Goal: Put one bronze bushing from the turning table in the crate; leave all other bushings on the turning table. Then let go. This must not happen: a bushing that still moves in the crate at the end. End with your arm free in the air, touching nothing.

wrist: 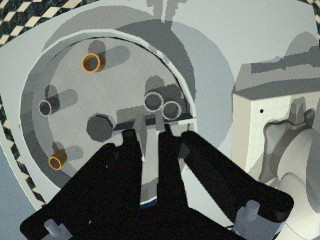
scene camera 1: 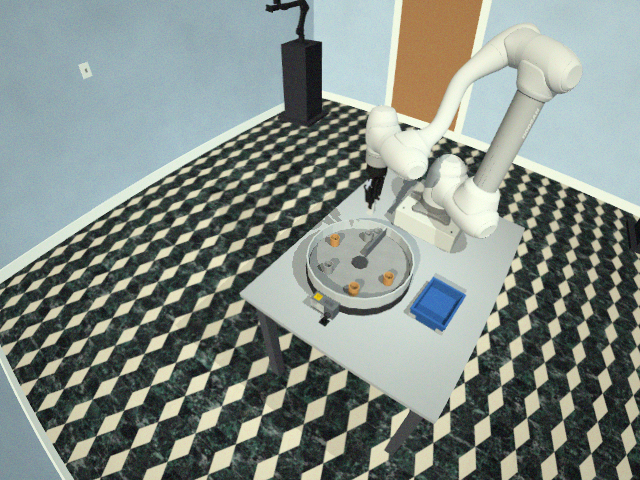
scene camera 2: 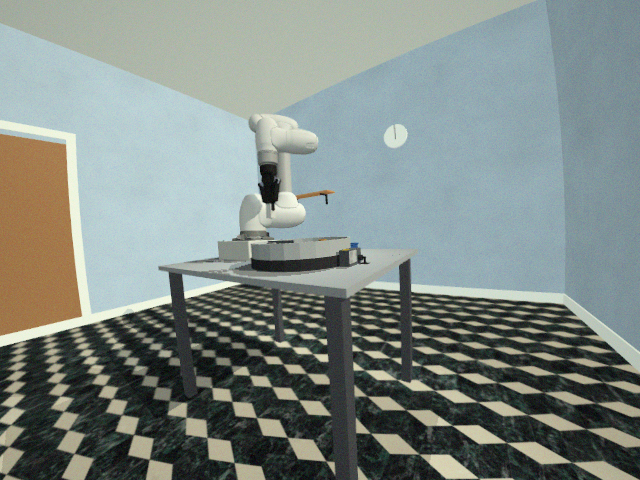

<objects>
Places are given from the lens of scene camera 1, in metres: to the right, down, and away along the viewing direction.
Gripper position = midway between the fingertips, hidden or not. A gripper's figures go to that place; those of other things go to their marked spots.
my gripper (scene camera 1: pixel 371 213): 0.20, -0.11, 1.39
round grey turning table (scene camera 1: pixel 350 264): 0.12, 0.10, 1.40
blue crate (scene camera 1: pixel 439 301): 0.47, 0.24, 1.32
</objects>
